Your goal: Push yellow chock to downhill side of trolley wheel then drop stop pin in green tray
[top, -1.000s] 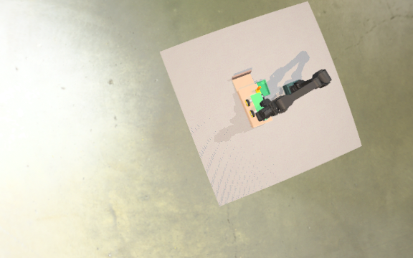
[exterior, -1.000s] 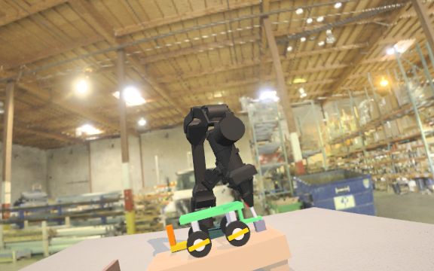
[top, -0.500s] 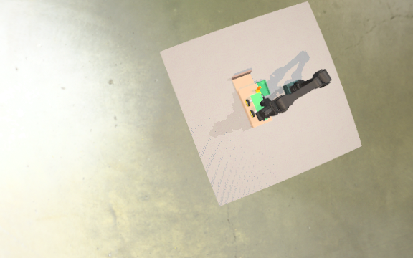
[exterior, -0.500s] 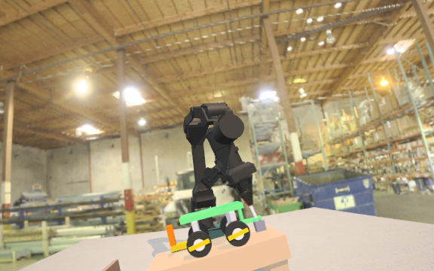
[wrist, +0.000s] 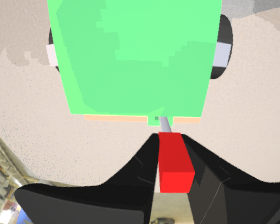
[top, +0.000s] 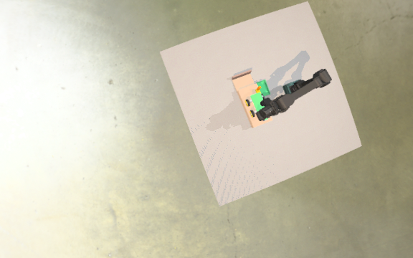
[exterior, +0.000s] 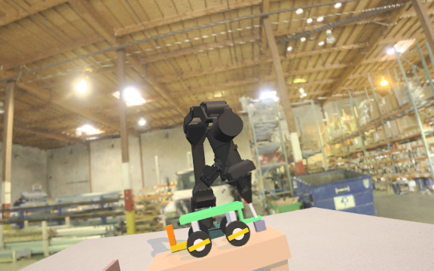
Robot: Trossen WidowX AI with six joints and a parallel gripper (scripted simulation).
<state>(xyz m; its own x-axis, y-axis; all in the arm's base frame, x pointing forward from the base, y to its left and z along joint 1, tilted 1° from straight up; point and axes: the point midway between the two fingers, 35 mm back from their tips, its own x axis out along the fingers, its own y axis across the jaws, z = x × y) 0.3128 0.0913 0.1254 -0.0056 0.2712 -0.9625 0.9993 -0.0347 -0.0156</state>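
Right now my gripper tip is 20 cm to the left of the green tray, 17 cm above it and 11 cm past it. Also, from my gripper tip: peach ramp: 11 cm below, 10 cm to the right, 2 cm ahead; stop pin: right at my gripper tip.
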